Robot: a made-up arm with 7 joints. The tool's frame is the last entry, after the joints. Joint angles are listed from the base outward. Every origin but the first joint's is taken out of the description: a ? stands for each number. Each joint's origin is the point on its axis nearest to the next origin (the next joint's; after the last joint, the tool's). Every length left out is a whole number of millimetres.
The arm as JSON. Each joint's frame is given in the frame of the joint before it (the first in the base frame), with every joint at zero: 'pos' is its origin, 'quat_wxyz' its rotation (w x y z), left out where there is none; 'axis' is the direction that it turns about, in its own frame. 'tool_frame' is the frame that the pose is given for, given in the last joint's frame.
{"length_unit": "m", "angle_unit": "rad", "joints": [
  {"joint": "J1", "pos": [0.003, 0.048, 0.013], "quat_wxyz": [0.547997, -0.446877, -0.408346, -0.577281], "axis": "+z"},
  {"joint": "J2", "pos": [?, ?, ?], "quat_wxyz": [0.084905, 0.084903, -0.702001, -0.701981], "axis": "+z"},
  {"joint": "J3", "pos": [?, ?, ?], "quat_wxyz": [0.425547, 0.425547, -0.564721, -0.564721], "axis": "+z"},
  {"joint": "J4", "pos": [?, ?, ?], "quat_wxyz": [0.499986, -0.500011, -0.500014, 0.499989], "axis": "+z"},
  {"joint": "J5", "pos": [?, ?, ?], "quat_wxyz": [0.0, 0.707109, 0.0, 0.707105], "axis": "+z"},
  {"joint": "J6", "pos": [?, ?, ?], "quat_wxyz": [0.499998, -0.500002, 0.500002, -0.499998], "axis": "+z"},
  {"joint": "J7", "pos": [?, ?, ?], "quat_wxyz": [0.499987, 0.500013, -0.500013, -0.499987], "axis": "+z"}
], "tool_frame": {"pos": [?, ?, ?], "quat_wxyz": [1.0, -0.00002, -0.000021, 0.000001]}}
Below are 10 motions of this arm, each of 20 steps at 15 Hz.
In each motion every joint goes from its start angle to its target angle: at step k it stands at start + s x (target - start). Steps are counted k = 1, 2, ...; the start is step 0. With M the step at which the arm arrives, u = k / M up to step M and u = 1 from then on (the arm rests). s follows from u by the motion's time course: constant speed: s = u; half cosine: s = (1 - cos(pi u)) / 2; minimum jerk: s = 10 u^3 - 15 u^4 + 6 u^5.
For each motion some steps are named. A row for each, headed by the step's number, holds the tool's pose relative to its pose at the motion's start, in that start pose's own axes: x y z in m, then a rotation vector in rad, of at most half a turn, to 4 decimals.
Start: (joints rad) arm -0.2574 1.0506 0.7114 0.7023 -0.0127 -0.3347 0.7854
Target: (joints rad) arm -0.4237 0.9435 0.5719 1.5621 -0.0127 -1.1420 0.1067
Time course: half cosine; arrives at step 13
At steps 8, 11, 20:
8: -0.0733 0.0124 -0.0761 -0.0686 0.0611 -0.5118
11: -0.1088 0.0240 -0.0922 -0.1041 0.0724 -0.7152
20: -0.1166 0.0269 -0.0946 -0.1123 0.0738 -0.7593

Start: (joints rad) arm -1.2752 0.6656 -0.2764 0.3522 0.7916 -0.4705 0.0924
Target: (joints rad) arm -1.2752 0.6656 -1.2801 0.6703 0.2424 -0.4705 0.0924
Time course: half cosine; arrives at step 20
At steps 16, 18, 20:
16: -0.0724 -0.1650 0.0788 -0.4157 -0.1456 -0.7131
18: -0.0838 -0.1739 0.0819 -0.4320 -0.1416 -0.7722
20: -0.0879 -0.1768 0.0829 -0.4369 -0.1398 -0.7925

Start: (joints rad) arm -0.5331 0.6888 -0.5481 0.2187 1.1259 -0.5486 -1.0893
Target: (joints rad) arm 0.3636 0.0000 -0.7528 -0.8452 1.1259 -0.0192 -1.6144
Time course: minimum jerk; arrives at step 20
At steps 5, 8, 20:
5: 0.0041 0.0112 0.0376 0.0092 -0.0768 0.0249
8: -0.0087 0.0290 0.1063 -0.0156 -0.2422 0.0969
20: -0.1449 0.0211 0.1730 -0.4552 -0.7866 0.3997

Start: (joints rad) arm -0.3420 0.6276 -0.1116 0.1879 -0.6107 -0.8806 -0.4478
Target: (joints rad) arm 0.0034 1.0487 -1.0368 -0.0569 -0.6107 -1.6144 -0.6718
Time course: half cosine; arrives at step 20
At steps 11, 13, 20:
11: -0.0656 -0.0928 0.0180 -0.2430 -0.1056 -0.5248
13: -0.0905 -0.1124 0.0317 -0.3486 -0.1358 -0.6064
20: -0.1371 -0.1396 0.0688 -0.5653 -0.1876 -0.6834

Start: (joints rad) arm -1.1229 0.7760 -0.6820 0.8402 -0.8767 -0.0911 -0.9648
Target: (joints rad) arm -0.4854 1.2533 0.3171 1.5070 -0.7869 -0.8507 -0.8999
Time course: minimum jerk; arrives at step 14
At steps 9, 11, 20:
9: -0.3209 -0.0411 -0.0564 0.2451 0.0087 1.0483
11: -0.3770 -0.0800 -0.0483 0.3585 0.0685 1.2481
20: -0.3955 -0.0962 -0.0432 0.4073 0.0949 1.3197

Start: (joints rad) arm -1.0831 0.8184 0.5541 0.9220 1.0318 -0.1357 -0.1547
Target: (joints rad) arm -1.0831 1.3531 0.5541 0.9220 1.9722 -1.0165 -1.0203
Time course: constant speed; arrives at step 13
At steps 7, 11, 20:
7: -0.0175 0.0800 -0.0209 0.7573 -0.0278 -0.4916
11: -0.0374 0.1163 -0.0383 1.1324 0.1802 -0.8956
20: -0.0508 0.1340 -0.0490 1.2780 0.3389 -1.1240

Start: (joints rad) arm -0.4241 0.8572 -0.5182 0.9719 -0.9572 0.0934 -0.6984
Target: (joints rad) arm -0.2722 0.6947 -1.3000 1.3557 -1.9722 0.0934 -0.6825
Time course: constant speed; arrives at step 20
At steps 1, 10, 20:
1: 0.0011 -0.0009 -0.0112 -0.0403 0.0164 -0.0021
10: -0.0081 -0.0090 -0.1021 -0.3599 0.1482 0.0586
20: -0.0430 -0.0138 -0.1714 -0.5873 0.2329 0.2368

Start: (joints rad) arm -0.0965 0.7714 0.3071 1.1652 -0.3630 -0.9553 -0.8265
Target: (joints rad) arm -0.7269 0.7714 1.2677 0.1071 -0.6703 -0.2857 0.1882
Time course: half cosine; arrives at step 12
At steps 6, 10, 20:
6: 0.0404 0.1072 0.1447 -0.2127 -0.7341 0.9516
10: -0.0527 0.1441 0.2432 -0.6433 -1.3548 1.5318
20: -0.0722 0.1419 0.2512 -0.7236 -1.4454 1.5981

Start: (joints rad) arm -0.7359 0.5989 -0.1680 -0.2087 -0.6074 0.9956 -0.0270
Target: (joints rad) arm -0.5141 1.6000 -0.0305 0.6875 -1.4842 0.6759 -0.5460
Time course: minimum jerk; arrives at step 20
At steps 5, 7, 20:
5: -0.0012 0.0296 -0.0167 -0.0586 0.0736 -0.0074
7: -0.0106 0.0689 -0.0355 -0.1479 0.1422 -0.0007
20: -0.2091 0.2540 -0.0391 -0.5606 -0.1060 0.3112

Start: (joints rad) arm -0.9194 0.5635 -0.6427 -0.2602 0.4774 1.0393 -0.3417
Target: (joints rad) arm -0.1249 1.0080 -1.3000 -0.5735 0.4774 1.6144 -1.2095
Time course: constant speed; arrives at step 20
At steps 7, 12, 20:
7: -0.0294 -0.0928 -0.0628 0.1056 0.3242 -0.5944
12: -0.0773 -0.1494 -0.1044 0.1346 0.5744 -1.0317
20: -0.1906 -0.2045 -0.1522 0.1063 1.0212 -1.7279

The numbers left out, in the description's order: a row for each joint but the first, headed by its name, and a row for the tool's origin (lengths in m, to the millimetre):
J2: -0.018 -0.004 0.0
J3: 0.177 -0.043 0.0
J4: -0.002 0.012 0.0
J5: 0.182 0.013 0.0
J6: 0.0 0.0 0.0
J7: 0.0 -0.062 0.0
tool: 0.0 0.0 0.0

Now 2 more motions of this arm.
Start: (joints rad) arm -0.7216 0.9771 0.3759 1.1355 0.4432 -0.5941 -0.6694
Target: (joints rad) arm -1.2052 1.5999 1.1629 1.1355 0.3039 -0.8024 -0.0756
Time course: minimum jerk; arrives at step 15
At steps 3, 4, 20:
3: -0.0109 0.0202 0.0041 0.0031 -0.0244 0.1146
4: -0.0244 0.0415 0.0089 0.0061 -0.0529 0.2415
20: -0.3044 0.1686 0.0574 -0.0268 -0.6061 1.9955

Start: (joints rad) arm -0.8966 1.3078 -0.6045 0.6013 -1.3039 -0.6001 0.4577
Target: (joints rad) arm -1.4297 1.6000 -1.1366 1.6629 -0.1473 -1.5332 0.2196
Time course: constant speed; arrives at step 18
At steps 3, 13, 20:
3: 0.0160 0.0260 0.0192 0.2217 -0.2408 -0.0621
13: 0.0235 0.1164 0.0934 1.0338 -0.6481 -0.4636
20: -0.0019 0.1668 0.1294 1.3813 -0.5331 -0.7157

